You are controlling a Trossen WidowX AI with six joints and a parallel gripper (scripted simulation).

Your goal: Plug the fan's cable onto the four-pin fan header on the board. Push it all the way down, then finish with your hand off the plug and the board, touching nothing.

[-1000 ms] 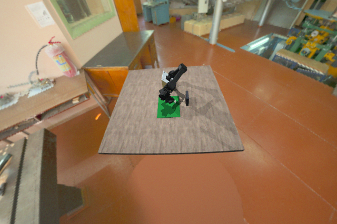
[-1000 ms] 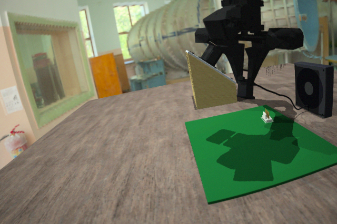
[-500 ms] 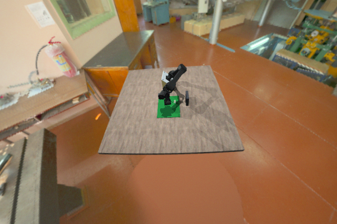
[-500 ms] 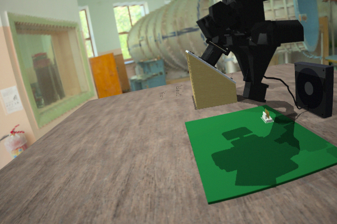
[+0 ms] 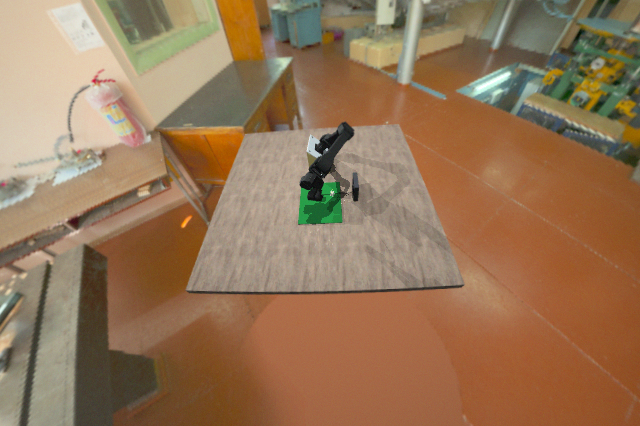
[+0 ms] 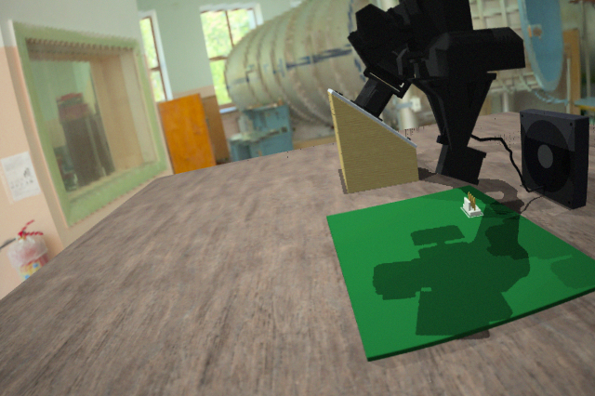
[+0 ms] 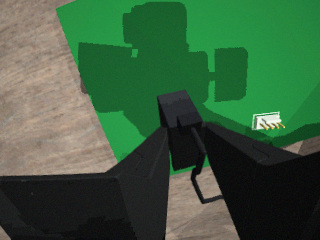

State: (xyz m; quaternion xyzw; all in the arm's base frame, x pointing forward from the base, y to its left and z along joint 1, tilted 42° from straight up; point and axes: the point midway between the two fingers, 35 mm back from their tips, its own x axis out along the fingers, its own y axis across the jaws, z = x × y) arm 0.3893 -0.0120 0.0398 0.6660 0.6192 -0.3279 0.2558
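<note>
The green board lies 60 mm behind my gripper tip and 140 mm below it. The rest, counted from my gripper tip: black fan: 120 mm behind, 200 mm to the left, 60 mm below; then fan header: 110 mm behind, 70 mm to the left, 120 mm below; then fan plug: 10 mm to the left, 10 mm below.
</note>
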